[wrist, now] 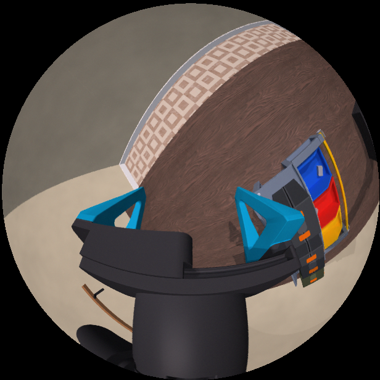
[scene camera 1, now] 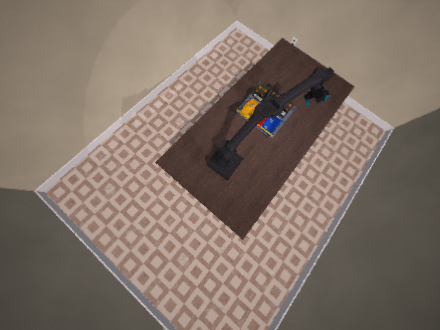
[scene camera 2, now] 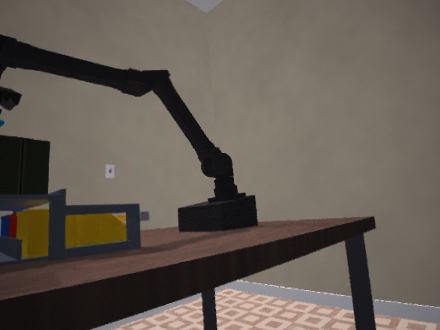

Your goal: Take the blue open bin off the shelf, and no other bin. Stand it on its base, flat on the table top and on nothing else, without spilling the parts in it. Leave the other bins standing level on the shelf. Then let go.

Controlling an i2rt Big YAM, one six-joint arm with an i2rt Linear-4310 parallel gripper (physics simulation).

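Frame: origin at the arm's base, x ahead, y left, z up, level; centimetres.
Where they show: gripper, fingertip midpoint: (scene camera 1: 316,103); arm's base at its link origin: (scene camera 1: 220,160) (scene camera 2: 227,199).
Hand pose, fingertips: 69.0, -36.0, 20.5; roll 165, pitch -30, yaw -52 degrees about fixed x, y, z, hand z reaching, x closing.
Observation:
Things, the pixels of their top centre, and the offset from my fingertips, as dx, dy, dz. "spot": a spot on its surface instead. Level surfaces: height alone.
- blue open bin at its top centre: (scene camera 1: 273,121) -14.6, +18.0, -22.5
- grey shelf at a spot on its surface: (scene camera 2: 58,225) spot: -6.5, +47.5, -25.3
- yellow bin at its top centre: (scene camera 2: 73,209) (scene camera 1: 252,105) -12.0, +40.3, -22.5
- brown table at its surface level: dz -30.6
The blue open bin (scene camera 1: 271,123) (wrist: 311,181) sits on the grey shelf (scene camera 2: 58,225) (wrist: 281,179), at one end of a row, with a small light grey part showing inside. A red bin (wrist: 327,207) is beside it, partly hidden by the arm in scene camera 1. A yellow bin (scene camera 1: 248,109) (scene camera 2: 95,231) (wrist: 331,234) is at the other end of the row. My gripper (scene camera 1: 318,97) (wrist: 190,191) is open and empty. It hangs above the table, behind the shelf and away from the bins. At scene camera 2's left edge it is mostly cut off.
Dark boxes with orange labels (scene camera 2: 35,166) (wrist: 295,200) stand on top of the shelf, behind the bins. A yellow bar (wrist: 340,175) runs along the shelf's front. The arm passes over the shelf from its base (scene camera 1: 225,162) (scene camera 2: 217,214) on the brown table (scene camera 1: 240,200) (scene camera 2: 200,252) (wrist: 225,125).

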